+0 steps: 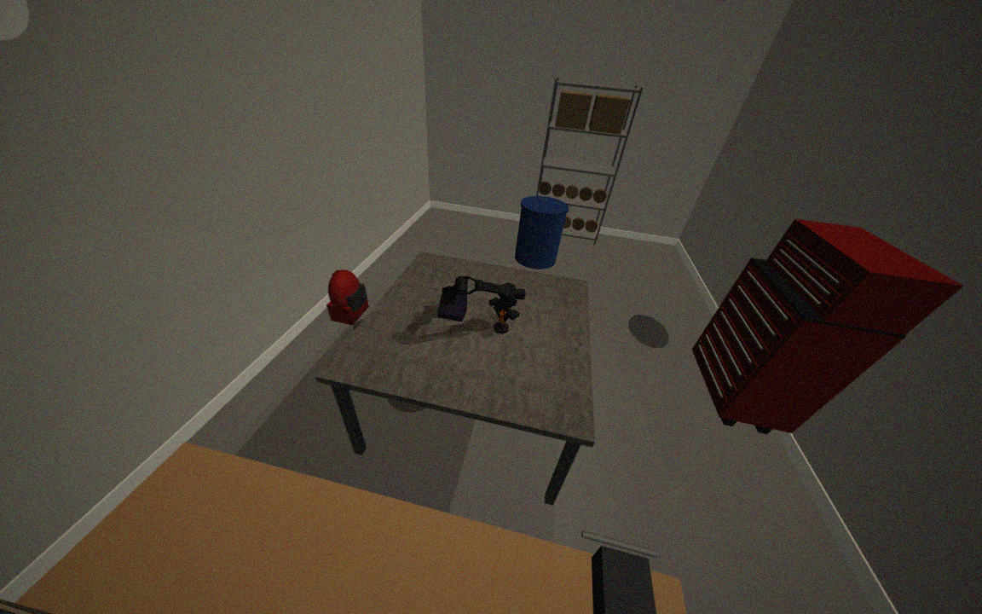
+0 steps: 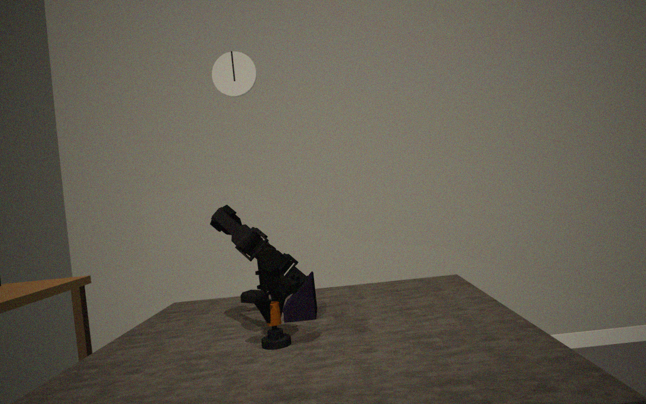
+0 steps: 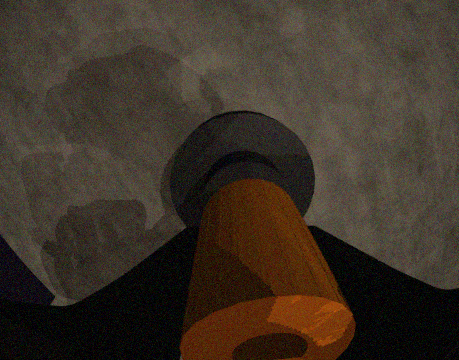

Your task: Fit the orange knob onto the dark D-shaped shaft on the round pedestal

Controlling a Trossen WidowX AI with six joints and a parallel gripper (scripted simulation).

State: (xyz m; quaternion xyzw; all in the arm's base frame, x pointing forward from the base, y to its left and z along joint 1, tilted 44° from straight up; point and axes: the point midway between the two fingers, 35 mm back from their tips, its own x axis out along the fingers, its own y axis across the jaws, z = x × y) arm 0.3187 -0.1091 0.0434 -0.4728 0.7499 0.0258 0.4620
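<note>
My gripper tip is now 20 mm below the orange knob. The rest, counted from my gripper tip: dark round pedestal: 40 mm below.
</note>
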